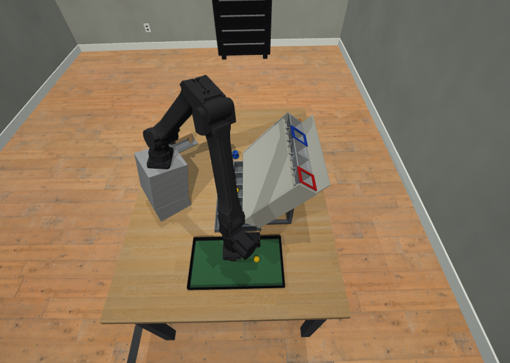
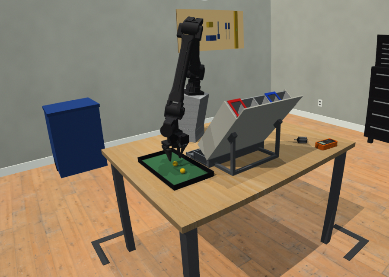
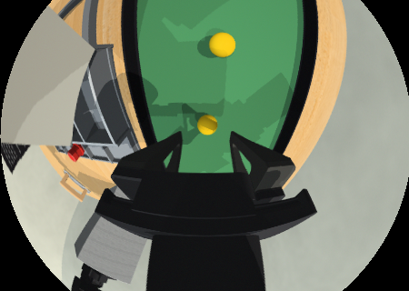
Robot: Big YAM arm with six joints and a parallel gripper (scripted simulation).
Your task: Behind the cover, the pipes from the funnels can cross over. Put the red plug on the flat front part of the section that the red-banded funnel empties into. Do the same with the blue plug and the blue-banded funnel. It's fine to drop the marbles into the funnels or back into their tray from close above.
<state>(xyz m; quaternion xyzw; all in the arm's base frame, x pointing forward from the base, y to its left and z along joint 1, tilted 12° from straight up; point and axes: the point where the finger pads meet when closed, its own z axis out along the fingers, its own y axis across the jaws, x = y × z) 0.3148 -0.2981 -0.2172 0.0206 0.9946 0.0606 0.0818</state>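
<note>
The green marble tray is 1 cm ahead of my hand, 2 cm to the right of it and 4 cm below it. Round my hand: grey cover 14 cm ahead, 31 cm to the left, 16 cm above; small black object 23 cm ahead, 72 cm to the left, 3 cm below.
</note>
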